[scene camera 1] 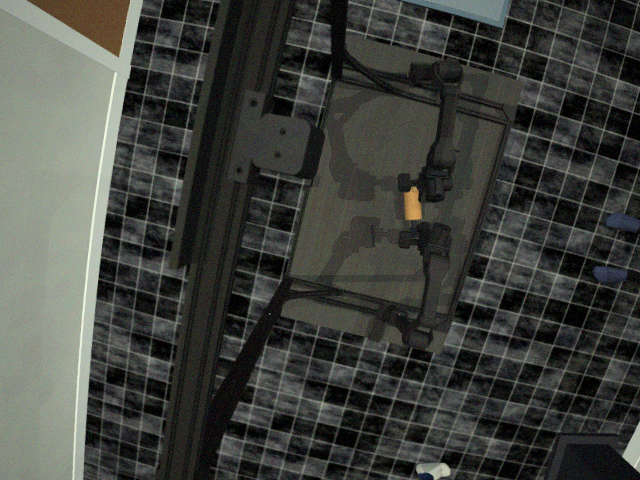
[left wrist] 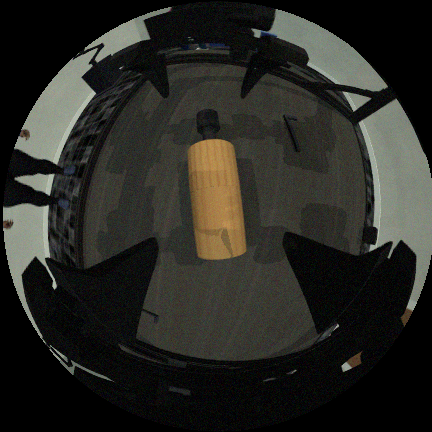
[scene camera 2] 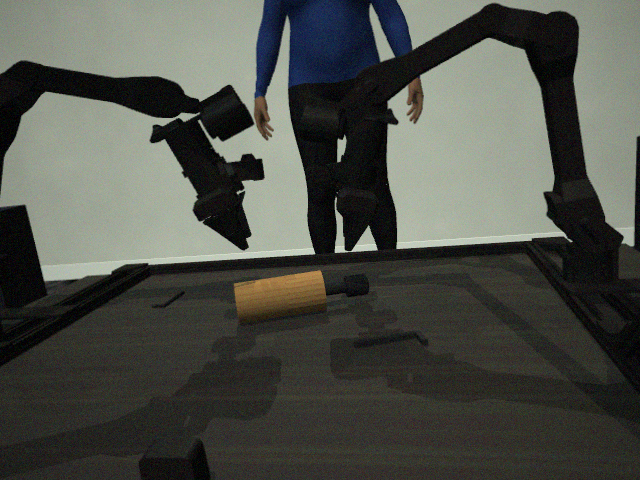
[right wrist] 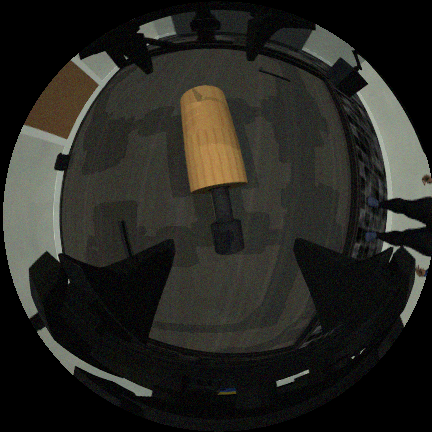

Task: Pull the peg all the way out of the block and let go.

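Where they show: left gripper, fingertip midpoint: (scene camera 1: 418, 191) (left wrist: 220, 241) (scene camera 2: 247, 242) (right wrist: 198, 60); right gripper, fingertip midpoint: (left wrist: 202, 93) (scene camera 2: 347, 243) (right wrist: 236, 245); left arm's base, origin of the base link: (scene camera 1: 416, 77) (right wrist: 205, 39); right arm's base, origin of the base link: (scene camera 1: 390, 312) (left wrist: 237, 57) (scene camera 2: 591, 281).
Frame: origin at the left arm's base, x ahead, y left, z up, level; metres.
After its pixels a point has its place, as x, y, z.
Note:
The block (scene camera 1: 413, 205) @[0.507, -0.043, 0.047] (scene camera 2: 280, 297) @[0.492, -0.070, 0.023] (left wrist: 216, 200) @[0.485, -0.038, 0.047] (right wrist: 212, 142) @[0.520, -0.036, 0.047] is a light wooden cylinder lying on its side on the table. The dark peg (scene camera 2: 356, 285) @[0.619, -0.051, 0.018] (left wrist: 207, 121) @[0.607, -0.034, 0.031] (right wrist: 227, 236) @[0.618, -0.034, 0.031] sticks out of one end, with its thick head and a length of thinner shaft showing; the rest is hidden in the block. My left gripper (scene camera 1: 417, 184) @[0.451, -0.038, 0.112] (scene camera 2: 245, 248) @[0.451, -0.038, 0.112] (left wrist: 220, 241) @[0.451, -0.038, 0.112] is open and empty above the block's end away from the peg. My right gripper (scene camera 1: 419, 238) @[0.614, -0.031, 0.087] (scene camera 2: 351, 249) @[0.614, -0.031, 0.087] (right wrist: 236, 245) @[0.614, -0.031, 0.087] is open and empty above the peg's head, its fingers spread to either side.
An L-shaped dark key (scene camera 2: 390, 339) @[0.634, -0.207, -0.014] (left wrist: 292, 132) @[0.625, -0.202, -0.011] (right wrist: 125, 237) @[0.612, -0.200, -0.015] lies near the peg. Another thin dark key (scene camera 2: 169, 299) @[0.281, 0.121, -0.013] (left wrist: 150, 314) @[0.277, 0.113, -0.012] (right wrist: 274, 75) @[0.289, 0.135, -0.017] lies beyond the block's other end. A dark box (scene camera 2: 173, 459) @[0.388, -0.470, 0.033] stands at the bottom of scene camera 2. A person (scene camera 2: 330, 51) stands behind the table.

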